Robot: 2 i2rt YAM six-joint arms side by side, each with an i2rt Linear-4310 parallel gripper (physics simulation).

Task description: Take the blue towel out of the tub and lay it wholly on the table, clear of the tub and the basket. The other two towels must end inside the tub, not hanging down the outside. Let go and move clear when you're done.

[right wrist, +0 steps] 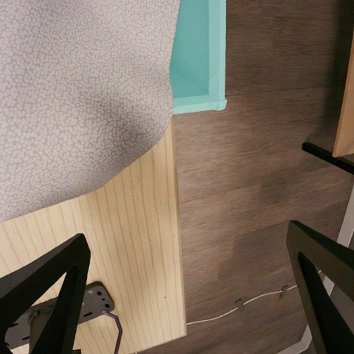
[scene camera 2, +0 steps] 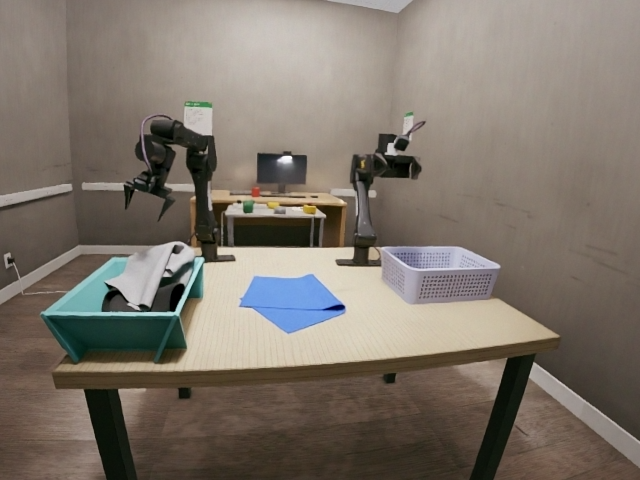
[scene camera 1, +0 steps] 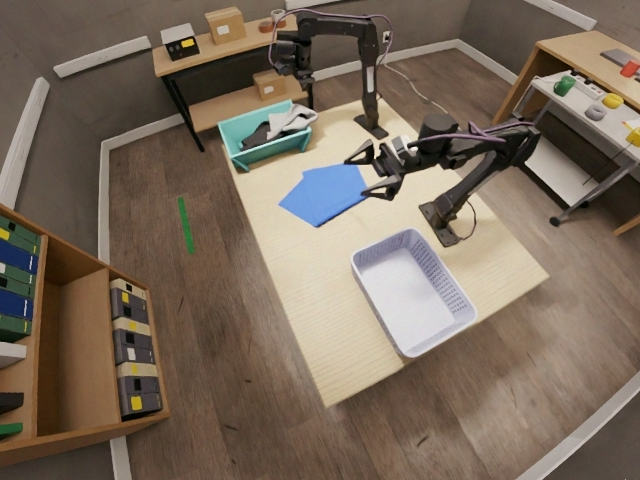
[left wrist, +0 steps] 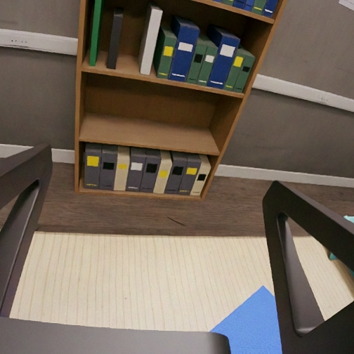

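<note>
The blue towel (scene camera 1: 325, 193) (scene camera 2: 294, 299) (left wrist: 255, 325) lies partly folded on the table, apart from the teal tub (scene camera 1: 268, 152) (scene camera 2: 118, 330) (right wrist: 217, 50) and the lilac basket (scene camera 1: 379, 315) (scene camera 2: 454, 284). The black towel (scene camera 1: 255, 136) (scene camera 2: 116, 302) is in the tub. The grey towel (scene camera 1: 292, 118) (scene camera 2: 149, 273) (right wrist: 75, 90) lies partly over it, bunched across the tub's arm-side end, and extends outside past the rim. My right gripper (scene camera 2: 143, 213) (right wrist: 185, 237) is open and empty, above that end of the tub. My left gripper (scene camera 1: 354, 178) (left wrist: 167, 174) is open and empty, raised over the table.
The table (scene camera 1: 289, 268) (scene camera 2: 413, 330) bears both arm bases at its far side in scene camera 2. A side table (scene camera 1: 222, 51) with boxes stands behind the tub in scene camera 1. A bookshelf (scene camera 1: 85, 434) (left wrist: 150, 135) stands beyond the table's front edge.
</note>
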